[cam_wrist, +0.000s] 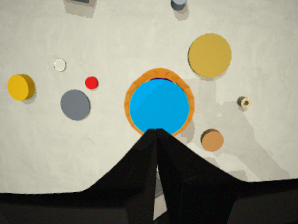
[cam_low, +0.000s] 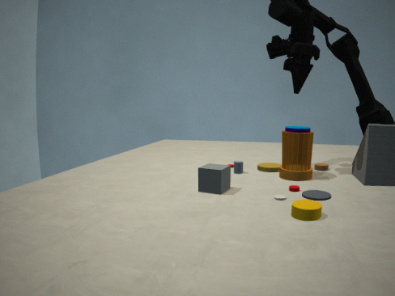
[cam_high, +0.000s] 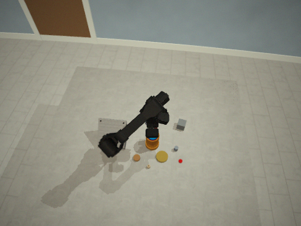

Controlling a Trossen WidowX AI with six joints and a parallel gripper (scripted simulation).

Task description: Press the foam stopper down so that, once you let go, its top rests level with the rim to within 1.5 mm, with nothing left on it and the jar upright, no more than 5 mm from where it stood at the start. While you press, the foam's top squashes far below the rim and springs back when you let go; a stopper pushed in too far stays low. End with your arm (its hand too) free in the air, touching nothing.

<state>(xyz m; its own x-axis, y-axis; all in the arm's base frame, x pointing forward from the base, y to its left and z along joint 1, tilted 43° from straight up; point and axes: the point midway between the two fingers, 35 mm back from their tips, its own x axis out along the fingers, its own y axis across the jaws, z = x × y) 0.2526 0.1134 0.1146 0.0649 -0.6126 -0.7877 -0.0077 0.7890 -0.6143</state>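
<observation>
My hand is 130 mm above the blue foam stopper. Also, from my hand: red disc (20 mm ahead, 120 mm to the left, 240 mm below); brown disc (90 mm behind, 90 mm to the right, 230 mm below); mustard disc (60 mm ahead, 80 mm to the right, 230 mm below).
</observation>
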